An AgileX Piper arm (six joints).
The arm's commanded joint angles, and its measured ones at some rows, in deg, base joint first. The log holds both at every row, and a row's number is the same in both.
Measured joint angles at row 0:
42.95 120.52 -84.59 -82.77 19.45 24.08
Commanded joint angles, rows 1 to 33:
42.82 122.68 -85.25 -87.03 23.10 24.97
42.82 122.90 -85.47 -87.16 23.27 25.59
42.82 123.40 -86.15 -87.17 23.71 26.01
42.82 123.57 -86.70 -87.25 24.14 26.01
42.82 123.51 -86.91 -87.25 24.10 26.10
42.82 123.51 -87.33 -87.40 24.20 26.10
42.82 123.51 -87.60 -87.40 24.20 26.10
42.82 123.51 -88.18 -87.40 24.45 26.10
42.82 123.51 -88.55 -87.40 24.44 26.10
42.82 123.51 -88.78 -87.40 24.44 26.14
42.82 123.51 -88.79 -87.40 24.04 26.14
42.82 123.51 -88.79 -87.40 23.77 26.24
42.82 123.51 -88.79 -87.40 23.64 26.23
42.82 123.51 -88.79 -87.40 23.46 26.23
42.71 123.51 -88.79 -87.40 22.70 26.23
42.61 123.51 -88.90 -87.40 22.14 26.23
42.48 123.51 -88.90 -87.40 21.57 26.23
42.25 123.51 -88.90 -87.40 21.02 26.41
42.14 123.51 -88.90 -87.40 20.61 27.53
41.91 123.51 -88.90 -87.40 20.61 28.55
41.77 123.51 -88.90 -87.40 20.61 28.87
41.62 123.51 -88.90 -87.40 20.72 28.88
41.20 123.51 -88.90 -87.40 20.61 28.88
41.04 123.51 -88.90 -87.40 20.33 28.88
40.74 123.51 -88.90 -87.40 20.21 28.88
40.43 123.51 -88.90 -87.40 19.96 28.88
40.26 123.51 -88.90 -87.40 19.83 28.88
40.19 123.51 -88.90 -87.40 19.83 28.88
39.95 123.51 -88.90 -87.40 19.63 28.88
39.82 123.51 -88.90 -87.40 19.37 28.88
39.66 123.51 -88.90 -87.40 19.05 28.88
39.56 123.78 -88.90 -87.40 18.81 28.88
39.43 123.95 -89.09 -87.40 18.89 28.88
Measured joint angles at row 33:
40.23 123.86 -88.61 -87.27 19.56 28.26
